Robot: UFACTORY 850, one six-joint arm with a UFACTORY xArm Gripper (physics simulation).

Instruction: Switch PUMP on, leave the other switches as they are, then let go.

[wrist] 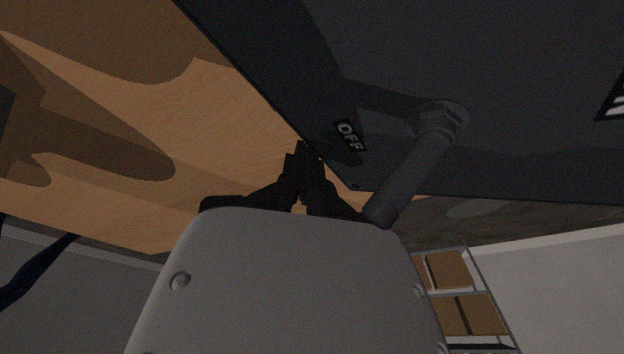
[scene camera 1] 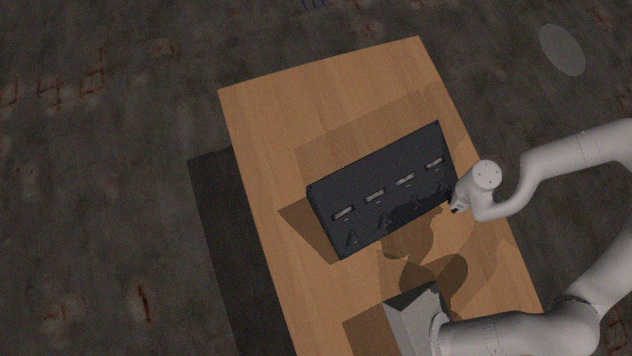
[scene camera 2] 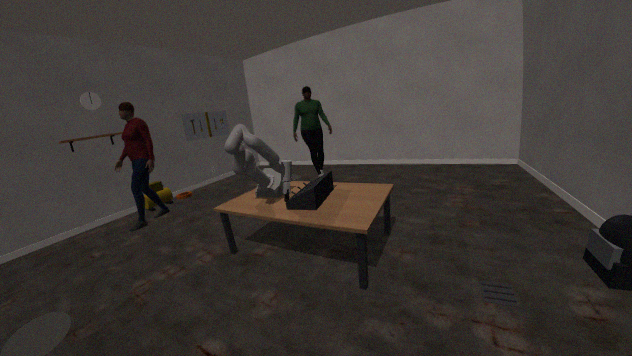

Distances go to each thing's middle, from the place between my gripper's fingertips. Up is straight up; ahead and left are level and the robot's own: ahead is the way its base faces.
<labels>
My gripper is now 230 mm to the right of the dark sloped switch panel (scene camera 1: pixel 354 198), 110 mm short of it and 40 mm below it.
</labels>
